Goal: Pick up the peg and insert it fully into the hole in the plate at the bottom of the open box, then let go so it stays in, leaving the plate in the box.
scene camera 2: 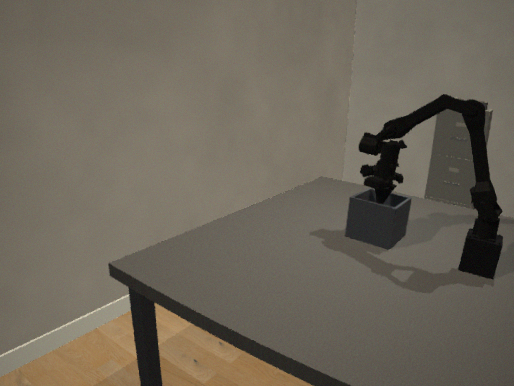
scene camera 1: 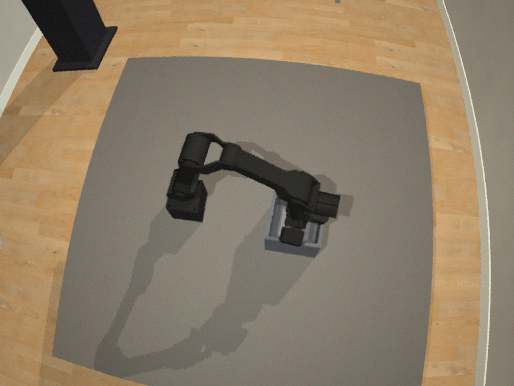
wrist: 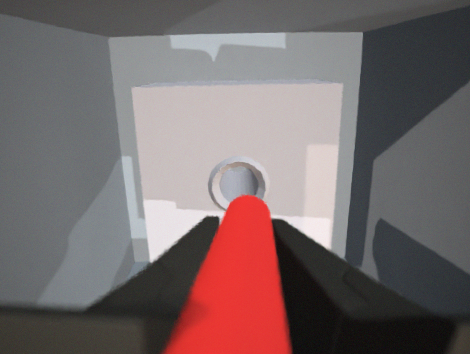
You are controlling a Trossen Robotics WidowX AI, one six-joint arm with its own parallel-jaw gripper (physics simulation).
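Observation:
A red peg is held between the fingers of my gripper, which is shut on it. The fingertips reach down inside the top of the open grey box. The pale plate lies on the bottom of the box. Its round hole shows just beyond the peg's tip in the wrist view, and the tip overlaps the hole's near rim there. How high the tip is above the plate is hard to tell. The peg does not show in the scene views.
The box's walls stand around the fingers on all sides. The box stands on the grey table, to the right of the arm's base in the first scene view. A filing cabinet stands behind the table.

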